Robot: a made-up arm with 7 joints.
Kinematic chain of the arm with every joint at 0, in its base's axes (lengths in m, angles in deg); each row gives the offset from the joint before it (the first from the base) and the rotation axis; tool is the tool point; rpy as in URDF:
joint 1: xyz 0 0 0.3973 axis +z
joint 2: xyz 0 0 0 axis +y
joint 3: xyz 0 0 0.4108 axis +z
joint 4: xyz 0.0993 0 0 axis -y
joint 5: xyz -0.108 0 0.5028 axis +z
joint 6: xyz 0 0 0 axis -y
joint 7: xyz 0.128 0 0 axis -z
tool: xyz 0 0 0 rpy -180 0 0
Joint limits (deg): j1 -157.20..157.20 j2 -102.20..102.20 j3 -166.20..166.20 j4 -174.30..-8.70 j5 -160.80..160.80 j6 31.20..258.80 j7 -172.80..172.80
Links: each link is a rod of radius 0.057 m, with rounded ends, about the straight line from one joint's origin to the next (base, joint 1, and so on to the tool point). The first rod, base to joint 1, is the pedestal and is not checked.
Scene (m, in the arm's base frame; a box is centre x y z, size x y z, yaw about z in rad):
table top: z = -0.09
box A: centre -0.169 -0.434 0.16 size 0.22 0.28 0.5 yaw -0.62
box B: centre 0.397 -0.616 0 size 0.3 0.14 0.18 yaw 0.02
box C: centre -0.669 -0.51 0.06 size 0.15 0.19 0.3 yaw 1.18
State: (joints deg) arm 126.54 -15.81 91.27 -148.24 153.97 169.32 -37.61
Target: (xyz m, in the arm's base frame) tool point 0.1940 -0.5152 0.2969
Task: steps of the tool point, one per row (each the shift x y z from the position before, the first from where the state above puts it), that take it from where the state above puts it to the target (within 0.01 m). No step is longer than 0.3 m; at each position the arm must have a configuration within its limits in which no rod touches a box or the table.
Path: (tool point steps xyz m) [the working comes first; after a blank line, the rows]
Joints at the target: 157.20 -28.69 137.61 -124.71 160.80 157.71 -37.61
Straight joint move there: touches box A.

1: -0.0755 -0.0155 0.0721
2: -0.0744 0.0251 0.0779
3: -0.0667 0.0655 0.0718
4: -0.0516 0.1001 0.0558
5: 0.0778 -0.2383 0.0126
6: 0.1519 -0.1931 -0.0345
7: 0.1966 -0.1172 -0.0799
8: 0.2020 -0.0261 -0.1157
9: 0.1671 0.0616 -0.1352

